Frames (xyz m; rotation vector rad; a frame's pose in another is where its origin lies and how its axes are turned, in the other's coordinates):
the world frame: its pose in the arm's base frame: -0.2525 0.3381 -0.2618 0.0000 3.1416 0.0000
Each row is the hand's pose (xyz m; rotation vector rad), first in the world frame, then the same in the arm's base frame.
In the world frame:
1: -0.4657 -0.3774 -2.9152 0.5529 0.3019 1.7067
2: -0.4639 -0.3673 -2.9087 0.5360 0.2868 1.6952
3: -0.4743 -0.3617 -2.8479 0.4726 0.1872 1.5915
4: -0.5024 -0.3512 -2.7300 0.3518 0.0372 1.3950
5: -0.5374 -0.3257 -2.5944 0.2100 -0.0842 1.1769
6: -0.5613 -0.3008 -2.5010 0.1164 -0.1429 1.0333
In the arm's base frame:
1: 0.2132 -0.0393 2.6534 -2.1502 -1.7831 0.6966
2: 0.2114 -0.0292 2.6469 -2.1495 -1.8104 0.6797
3: 0.2218 -0.0236 2.5861 -2.1089 -2.0030 0.6263
4: 0.2499 -0.0131 2.4682 -1.9855 -2.3374 0.5007
5: 0.2849 0.0124 2.3326 1.6974 2.5308 -0.3029
6: 0.3088 0.0373 2.2392 1.4857 2.6067 -0.1674

